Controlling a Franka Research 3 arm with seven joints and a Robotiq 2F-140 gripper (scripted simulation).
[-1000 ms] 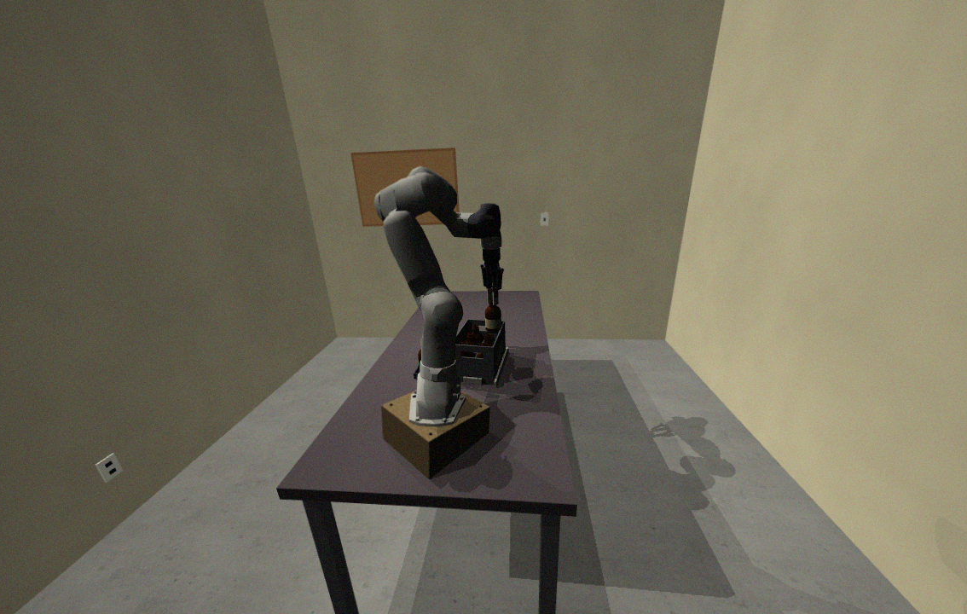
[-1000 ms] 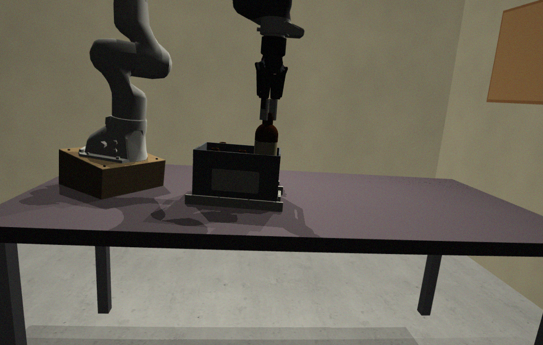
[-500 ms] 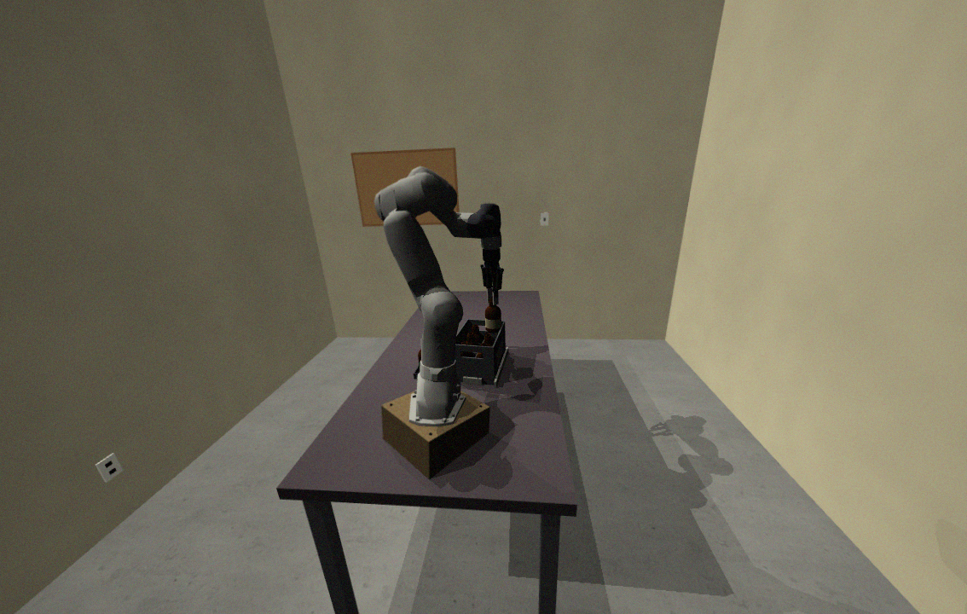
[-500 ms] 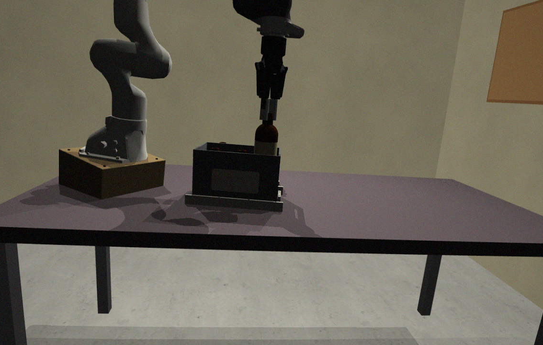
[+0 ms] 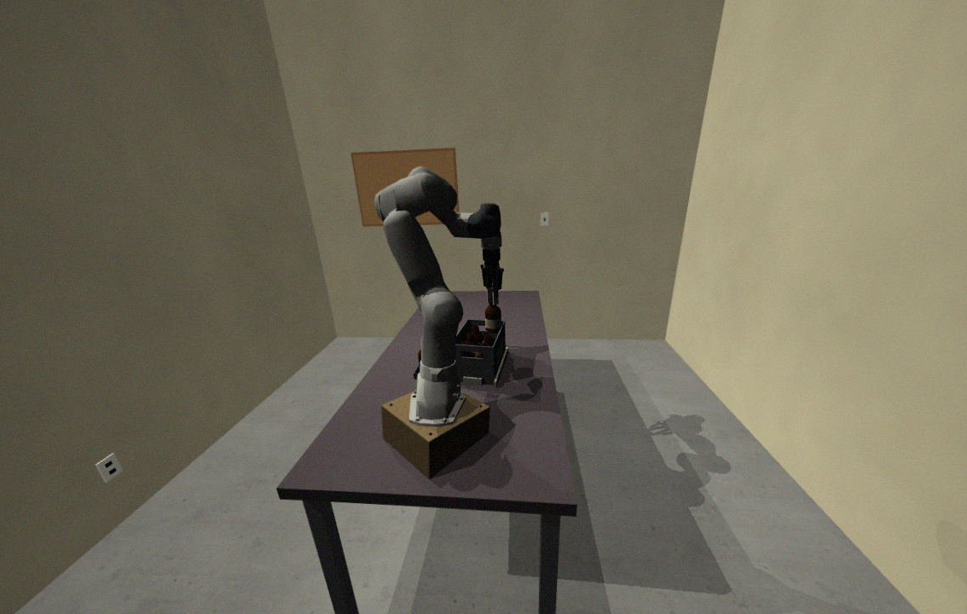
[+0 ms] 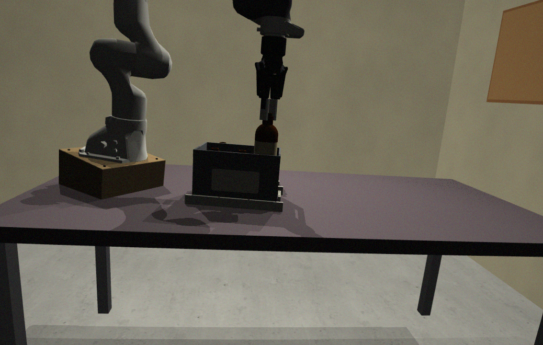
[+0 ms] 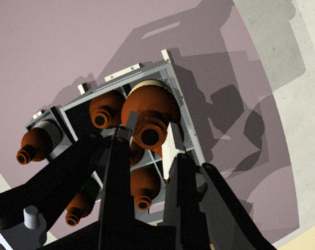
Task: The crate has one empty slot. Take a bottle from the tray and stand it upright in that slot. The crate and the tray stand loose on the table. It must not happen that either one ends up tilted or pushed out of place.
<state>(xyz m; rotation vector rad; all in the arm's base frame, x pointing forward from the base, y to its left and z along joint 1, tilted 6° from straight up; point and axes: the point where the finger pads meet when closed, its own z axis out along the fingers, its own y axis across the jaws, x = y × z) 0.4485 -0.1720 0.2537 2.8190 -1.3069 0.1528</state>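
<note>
Now: hand 9 cm past the glass bottle, 2 cm to the right of it and 22 cm above it. From my hand the other things lie so: dark crate 8 cm behind, 6 cm to the left, 23 cm below; grey tray 3 cm behind, 29 cm to the left, 30 cm below.
</note>
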